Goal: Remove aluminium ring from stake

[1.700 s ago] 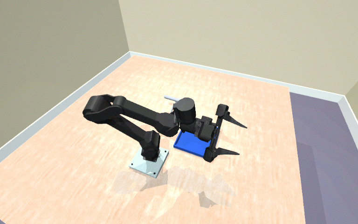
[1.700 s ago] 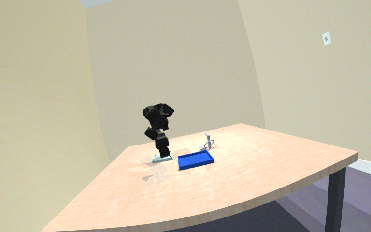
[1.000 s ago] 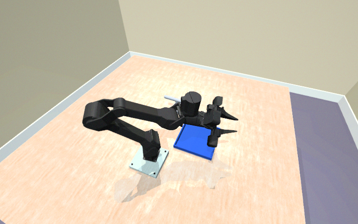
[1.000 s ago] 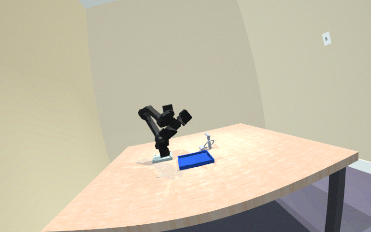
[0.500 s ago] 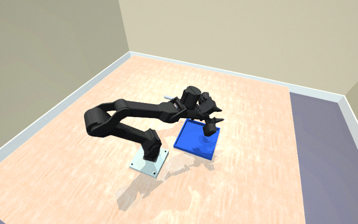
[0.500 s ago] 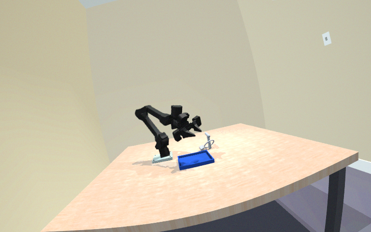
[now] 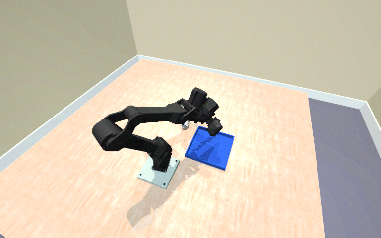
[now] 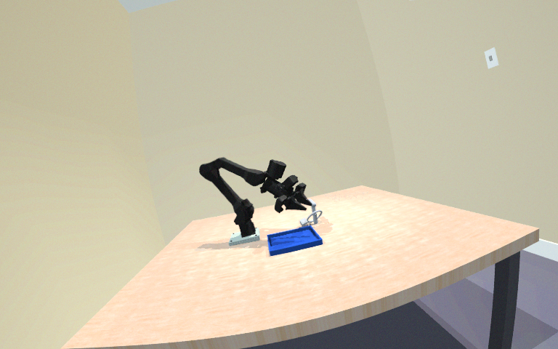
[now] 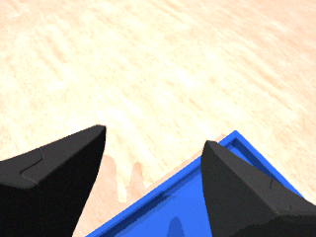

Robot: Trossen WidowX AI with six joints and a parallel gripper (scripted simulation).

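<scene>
The aluminium ring lies 170 mm to the left of my gripper tip, 90 mm below it and 60 mm ahead of it. Round my gripper tip: blue tray: 110 mm below, 90 mm behind, 10 mm to the left.
</scene>
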